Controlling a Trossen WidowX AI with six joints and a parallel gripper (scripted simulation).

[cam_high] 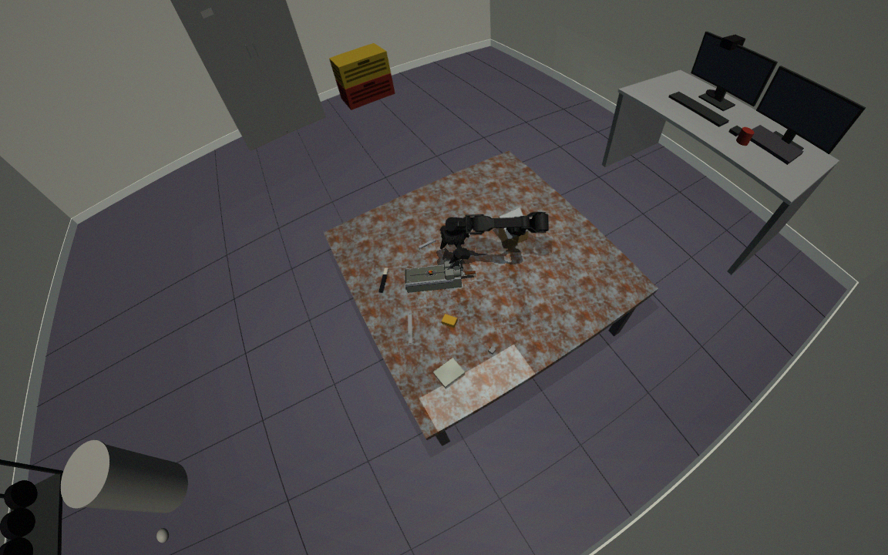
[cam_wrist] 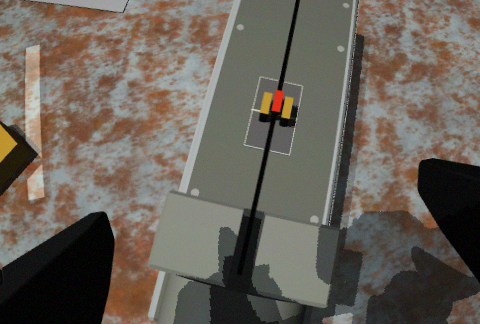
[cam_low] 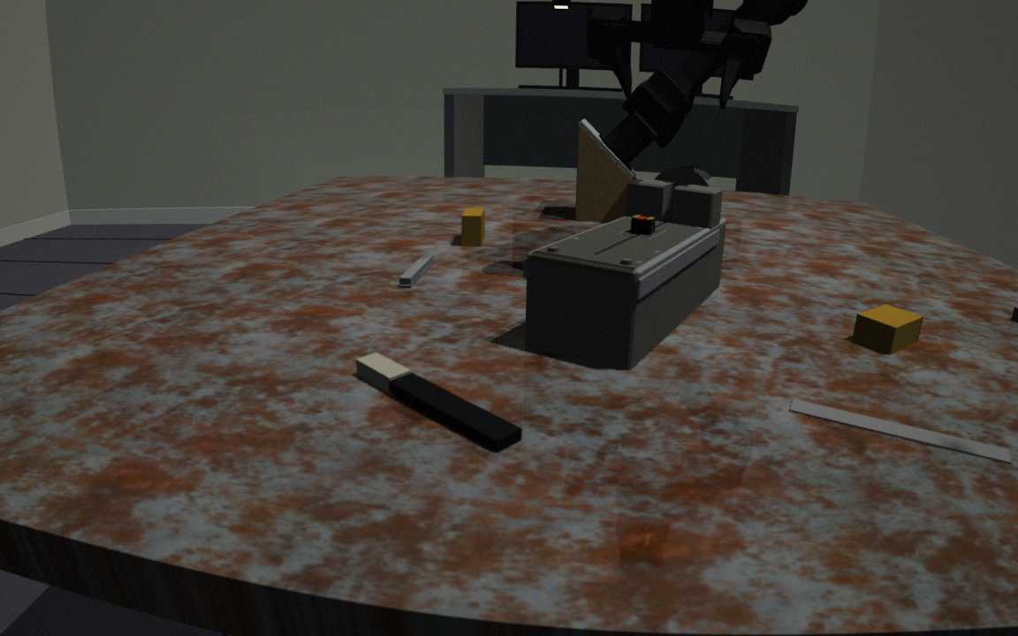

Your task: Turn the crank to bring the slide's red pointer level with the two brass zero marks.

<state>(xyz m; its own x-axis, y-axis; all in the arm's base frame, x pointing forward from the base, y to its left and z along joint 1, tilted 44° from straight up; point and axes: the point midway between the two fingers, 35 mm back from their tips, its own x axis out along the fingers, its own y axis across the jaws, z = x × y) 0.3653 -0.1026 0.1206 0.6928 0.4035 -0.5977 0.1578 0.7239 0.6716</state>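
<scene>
My gripper tip is 8 cm past the brown crank handle, 6 cm to the right of it and 13 cm above it. The rest, counted from my gripper tip: red pointer: 7 cm ahead, 4 cm to the right, 11 cm below; small grey bar: 4 cm behind, 26 cm to the right, 19 cm below; grey strip: 29 cm ahead, 11 cm to the left, 19 cm below.
</scene>
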